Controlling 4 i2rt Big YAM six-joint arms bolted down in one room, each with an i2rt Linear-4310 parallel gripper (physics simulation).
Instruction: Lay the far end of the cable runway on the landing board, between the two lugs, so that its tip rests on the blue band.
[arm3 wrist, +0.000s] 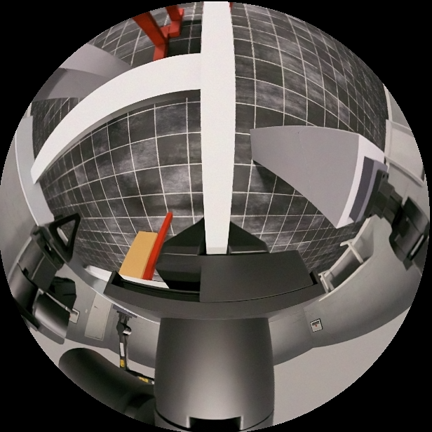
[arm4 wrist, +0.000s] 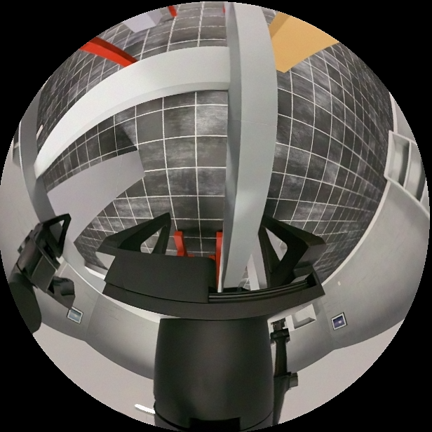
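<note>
The cable runway (arm3 wrist: 218, 125) (arm4 wrist: 252, 125) shows as a pale frame, its long rail running up both views and a crosspiece branching left. My arm3 gripper (arm3 wrist: 217, 222) is shut on the runway rail, a black finger against each side. My arm4 gripper (arm4 wrist: 216, 217) is open, with the rail passing between its spread fingers, nearer the right one. Another arm's gripper shows at the left of each view; which arm it is and its finger state are unclear. An ochre panel (arm3 wrist: 138, 254) (arm4 wrist: 302, 42) lies beyond the rail. Lugs, blue band and runway tip cannot be identified with certainty.
A red bar (arm3 wrist: 158, 247) stands beside the ochre panel in the arm3 view. Red supports (arm3 wrist: 150, 27) show at its top, and red uprights (arm4 wrist: 179, 242) near the arm4 fingers. A grey-lavender block (arm3 wrist: 310, 165) (arm4 wrist: 102, 185) stands near the runway. Grey walls surround the dark tiled floor.
</note>
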